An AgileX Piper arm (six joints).
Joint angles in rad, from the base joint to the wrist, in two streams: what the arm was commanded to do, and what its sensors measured. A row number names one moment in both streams.
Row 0, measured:
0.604, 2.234, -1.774, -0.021, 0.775, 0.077
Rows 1 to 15, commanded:
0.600, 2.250, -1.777, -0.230, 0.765, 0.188
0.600, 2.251, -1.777, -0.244, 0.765, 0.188
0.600, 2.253, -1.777, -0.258, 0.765, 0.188
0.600, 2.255, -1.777, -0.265, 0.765, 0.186
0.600, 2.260, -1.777, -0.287, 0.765, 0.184
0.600, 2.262, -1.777, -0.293, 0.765, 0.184
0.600, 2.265, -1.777, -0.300, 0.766, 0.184
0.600, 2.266, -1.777, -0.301, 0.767, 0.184
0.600, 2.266, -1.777, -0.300, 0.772, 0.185
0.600, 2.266, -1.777, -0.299, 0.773, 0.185
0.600, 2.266, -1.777, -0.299, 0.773, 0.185
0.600, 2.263, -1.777, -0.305, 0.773, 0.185
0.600, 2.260, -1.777, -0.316, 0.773, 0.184
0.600, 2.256, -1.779, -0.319, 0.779, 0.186
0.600, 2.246, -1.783, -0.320, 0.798, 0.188
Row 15, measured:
0.604, 2.265, -1.774, -0.303, 0.777, 0.176
